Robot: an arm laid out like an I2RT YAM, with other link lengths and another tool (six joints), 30 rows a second.
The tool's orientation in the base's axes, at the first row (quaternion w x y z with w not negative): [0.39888, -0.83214, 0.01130, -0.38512]
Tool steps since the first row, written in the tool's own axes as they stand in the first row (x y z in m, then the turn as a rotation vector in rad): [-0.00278, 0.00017, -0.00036, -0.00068, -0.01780, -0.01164]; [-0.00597, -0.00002, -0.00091, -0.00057, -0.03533, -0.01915]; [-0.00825, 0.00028, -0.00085, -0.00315, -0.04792, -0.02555]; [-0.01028, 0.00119, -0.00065, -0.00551, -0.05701, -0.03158]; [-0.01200, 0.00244, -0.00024, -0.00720, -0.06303, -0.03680]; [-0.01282, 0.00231, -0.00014, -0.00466, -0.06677, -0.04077]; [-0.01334, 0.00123, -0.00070, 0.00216, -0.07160, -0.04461]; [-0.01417, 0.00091, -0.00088, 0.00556, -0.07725, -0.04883]
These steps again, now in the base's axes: [-0.00214, 0.00055, -0.00173, -0.01318, 0.00473, 0.01602]; [-0.00479, 0.00136, -0.00341, -0.02304, 0.01172, 0.03078]; [-0.00627, 0.00194, -0.00507, -0.03264, 0.01695, 0.04008]; [-0.00731, 0.00211, -0.00705, -0.04084, 0.01996, 0.04702]; [-0.00789, 0.00209, -0.00913, -0.04716, 0.02120, 0.05201]; [-0.00844, 0.00251, -0.00960, -0.04903, 0.02032, 0.05766]; [-0.00948, 0.00305, -0.00899, -0.04813, 0.01887, 0.06670]; [-0.01027, 0.00342, -0.00923, -0.05011, 0.01885, 0.07428]
